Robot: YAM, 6 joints.
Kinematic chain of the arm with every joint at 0, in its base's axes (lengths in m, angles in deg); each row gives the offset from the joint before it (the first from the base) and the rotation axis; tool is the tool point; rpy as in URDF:
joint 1: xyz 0 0 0.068 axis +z
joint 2: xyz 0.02 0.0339 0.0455 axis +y
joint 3: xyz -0.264 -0.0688 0 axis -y
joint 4: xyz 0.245 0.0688 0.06 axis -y
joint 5: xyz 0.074 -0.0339 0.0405 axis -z
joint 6: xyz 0.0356 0 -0.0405 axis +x
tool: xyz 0 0 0 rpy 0 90 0
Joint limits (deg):
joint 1: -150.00..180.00
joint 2: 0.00..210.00
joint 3: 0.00..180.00
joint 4: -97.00..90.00
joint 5: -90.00..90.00
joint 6: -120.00..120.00
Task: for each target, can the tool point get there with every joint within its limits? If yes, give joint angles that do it. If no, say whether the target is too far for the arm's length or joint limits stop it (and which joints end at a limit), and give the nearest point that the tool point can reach.
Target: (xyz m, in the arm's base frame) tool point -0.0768 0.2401 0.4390
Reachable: yes | joints 113.98 68.14 59.56 45.19 50.26 53.89
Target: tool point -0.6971 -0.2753 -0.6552
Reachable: no: too far | nearest point -0.4106 -0.2279 -0.3039 | short by 0.456 m
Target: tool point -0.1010 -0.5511 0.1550
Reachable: yes | joints -97.95 147.92 104.47 58.59 42.03 -97.54
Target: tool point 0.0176 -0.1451 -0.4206
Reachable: no: joint limits stop it (at a limit: joint 2) | nearest point 0.0192 -0.1581 -0.3691 | short by 0.053 m
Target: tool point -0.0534 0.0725 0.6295
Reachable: yes | joints -73.25 44.36 101.69 31.33 58.08 -5.78
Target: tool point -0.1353 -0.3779 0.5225
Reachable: yes | joints 70.57 39.20 140.85 70.84 -3.06 79.76
